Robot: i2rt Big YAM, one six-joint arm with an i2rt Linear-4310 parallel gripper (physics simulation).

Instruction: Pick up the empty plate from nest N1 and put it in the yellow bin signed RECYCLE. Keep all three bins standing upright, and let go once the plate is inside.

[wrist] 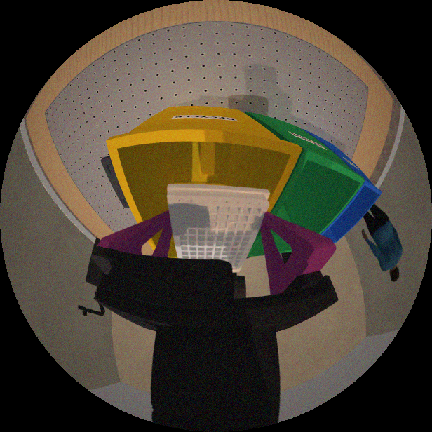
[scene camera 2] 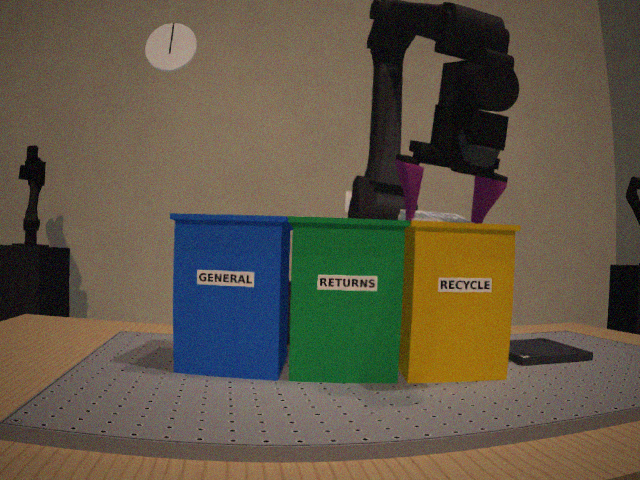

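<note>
My gripper (scene camera 2: 443,221) (wrist: 216,215) has magenta fingers and is shut on the plate (scene camera 2: 439,215) (wrist: 220,220), a pale, clear well plate with a grid of square wells. The plate is tilted and hangs at the rim of the yellow bin, over its opening; its lower part is hidden behind the rim in the scene view. The yellow bin (scene camera 2: 460,330) (wrist: 200,136), signed RECYCLE, stands upright. The green bin (scene camera 2: 346,330) (wrist: 325,200), signed RETURNS, and the blue bin (scene camera 2: 227,330) (wrist: 357,210), signed GENERAL, stand upright beside it. Nest N1 cannot be made out.
A dark flat block (scene camera 2: 550,351) (wrist: 116,182) lies on the perforated grey board (scene camera 2: 258,413) (wrist: 150,65) beside the yellow bin. The green bin is close against the yellow one. A pale object shows partly behind the bins. A person (wrist: 385,242) shows beyond the table in the wrist view.
</note>
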